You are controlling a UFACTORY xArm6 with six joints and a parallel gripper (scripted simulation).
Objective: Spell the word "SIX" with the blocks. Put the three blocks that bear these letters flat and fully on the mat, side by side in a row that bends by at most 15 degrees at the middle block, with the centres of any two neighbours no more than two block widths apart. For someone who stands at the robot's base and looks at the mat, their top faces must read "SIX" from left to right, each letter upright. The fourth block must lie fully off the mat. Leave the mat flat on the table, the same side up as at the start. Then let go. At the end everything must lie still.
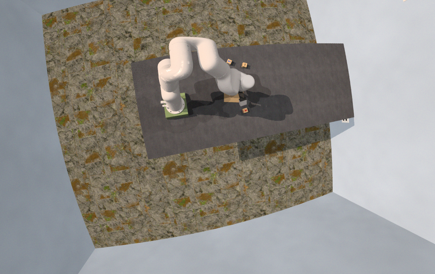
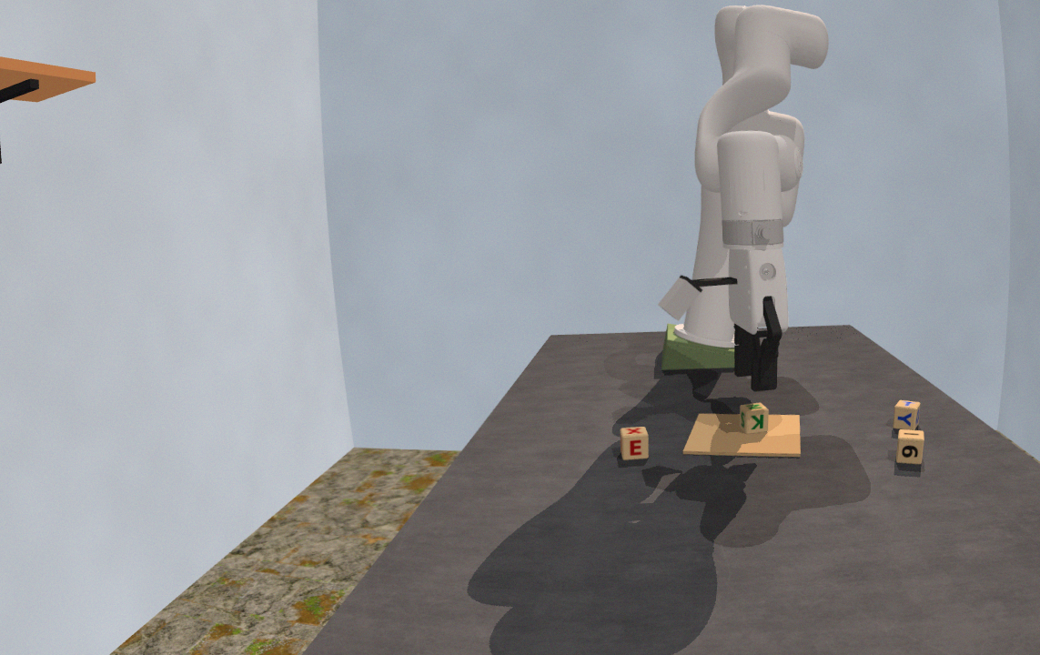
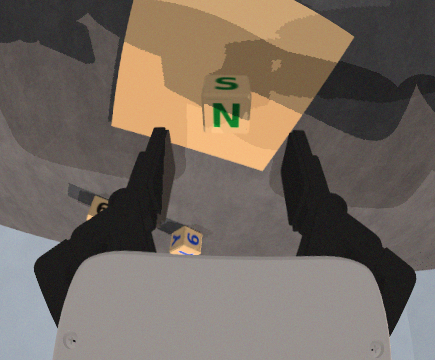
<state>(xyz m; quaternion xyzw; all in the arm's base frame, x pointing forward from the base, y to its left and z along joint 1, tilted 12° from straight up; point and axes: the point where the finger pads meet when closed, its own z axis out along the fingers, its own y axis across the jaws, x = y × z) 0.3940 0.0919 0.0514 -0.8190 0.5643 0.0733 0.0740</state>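
Now: hand 6 cm above the S block. Round my hand: X block: 9 cm ahead, 14 cm to the right, 7 cm below; then tan mat: 1 cm ahead, 1 cm to the right, 8 cm below; then blue-lettered block: 2 cm behind, 21 cm to the left, 7 cm below.
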